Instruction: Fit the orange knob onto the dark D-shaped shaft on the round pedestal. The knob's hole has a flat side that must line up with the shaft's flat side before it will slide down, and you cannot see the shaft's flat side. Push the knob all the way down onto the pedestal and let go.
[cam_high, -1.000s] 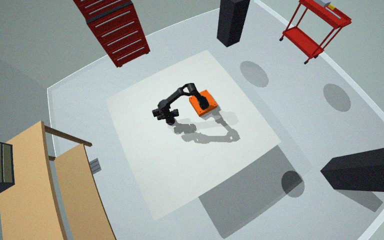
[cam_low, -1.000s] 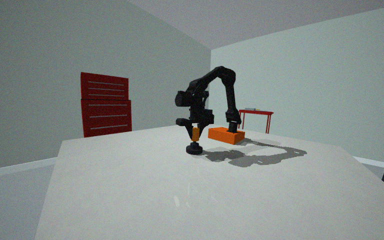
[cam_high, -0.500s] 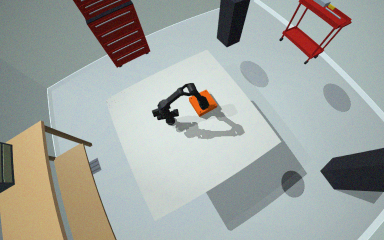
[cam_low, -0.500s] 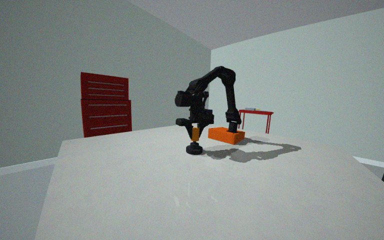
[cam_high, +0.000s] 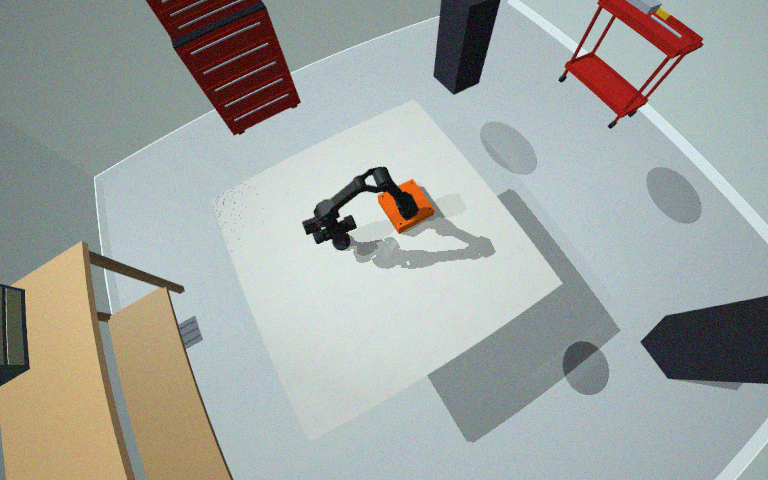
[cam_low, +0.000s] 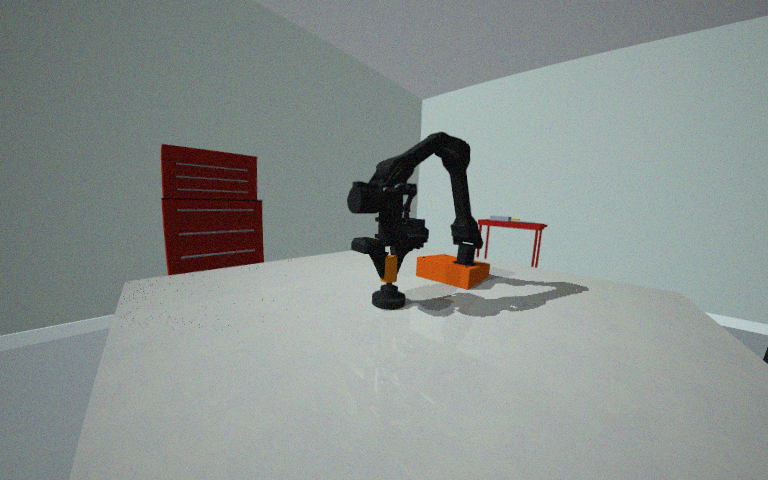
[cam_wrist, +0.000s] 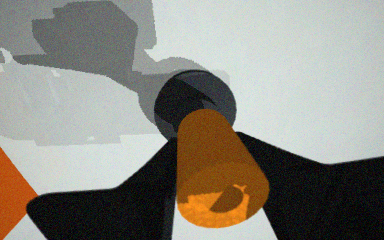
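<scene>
My gripper tip is now 2 cm below the orange knob. Round my gripper tip: pedestal 4 cm below.
</scene>
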